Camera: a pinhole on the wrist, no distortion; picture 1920 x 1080 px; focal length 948.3 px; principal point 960.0 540.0 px. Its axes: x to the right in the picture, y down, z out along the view. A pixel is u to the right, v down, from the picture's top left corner.
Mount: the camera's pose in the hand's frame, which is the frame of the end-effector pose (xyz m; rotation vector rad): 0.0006 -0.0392 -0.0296 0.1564 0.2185 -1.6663
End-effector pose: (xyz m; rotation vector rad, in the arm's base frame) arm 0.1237 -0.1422 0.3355 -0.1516 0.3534 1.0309
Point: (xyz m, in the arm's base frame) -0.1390 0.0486 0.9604
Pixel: 14 47
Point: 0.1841 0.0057 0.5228
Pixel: 415 779
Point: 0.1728 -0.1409 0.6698
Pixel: 729 218
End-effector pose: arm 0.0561 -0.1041 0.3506 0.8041 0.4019 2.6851
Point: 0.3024 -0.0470 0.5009
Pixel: 809 163
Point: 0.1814 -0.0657 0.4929
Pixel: 615 398
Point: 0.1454 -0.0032 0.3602
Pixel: 1320 313
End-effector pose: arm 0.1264 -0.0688 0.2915 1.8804 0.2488 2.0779
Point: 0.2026 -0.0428 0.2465
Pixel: 873 115
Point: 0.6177 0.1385 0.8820
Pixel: outside the picture
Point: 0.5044 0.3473 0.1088
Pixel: 1750 485
